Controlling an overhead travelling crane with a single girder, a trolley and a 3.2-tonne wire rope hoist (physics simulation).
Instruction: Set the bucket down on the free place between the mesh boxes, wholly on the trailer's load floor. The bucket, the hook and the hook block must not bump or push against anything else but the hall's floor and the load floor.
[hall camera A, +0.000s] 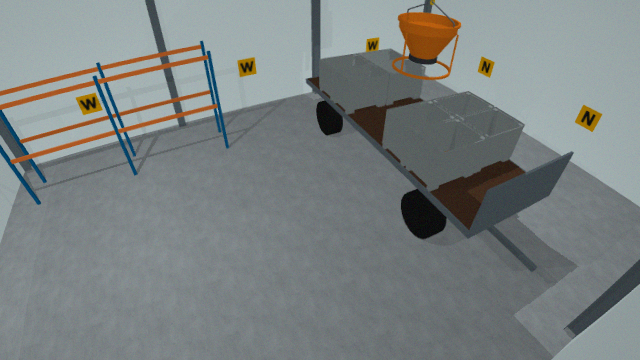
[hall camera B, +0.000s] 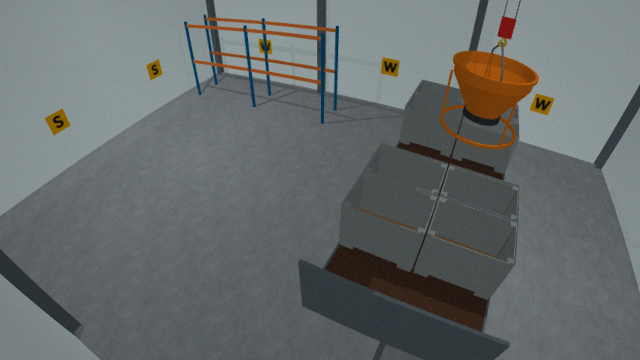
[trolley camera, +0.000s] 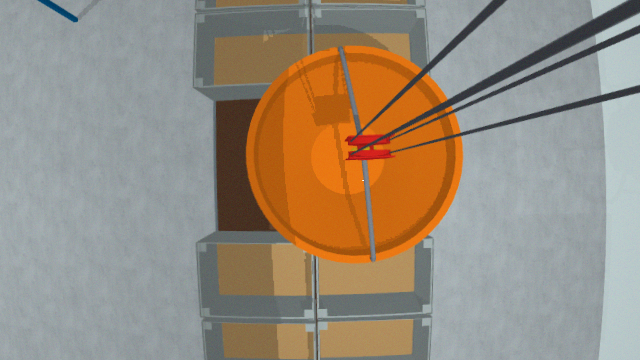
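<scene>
The orange bucket (hall camera A: 429, 37) (hall camera B: 492, 85) (trolley camera: 320, 210) hangs upright from my hook (hall camera A: 432, 2) (hall camera B: 502, 43), which holds its bail. The red hook block (hall camera B: 506, 28) (trolley camera: 370, 147) is above it. The bucket's foot ring is in the air, higher than the box rims. In the trolley view the bucket covers the middle and right of the gap, and its rim overlaps boxes on both sides. The brown load floor (hall camera A: 367, 125) (trolley camera: 237, 165) shows left of it, between the near grey mesh boxes (hall camera A: 440, 145) (hall camera B: 380, 220) and the far mesh boxes (hall camera A: 352, 82) (hall camera B: 425, 117).
The trailer's grey headboard (hall camera A: 525, 195) (hall camera B: 400, 312) stands at its near end, with a drawbar (hall camera A: 515, 250) beyond it. A rack with blue posts (hall camera A: 115, 125) (hall camera B: 250, 70) and orange beams stands by the W wall. The N wall is beyond the trailer in hall camera A.
</scene>
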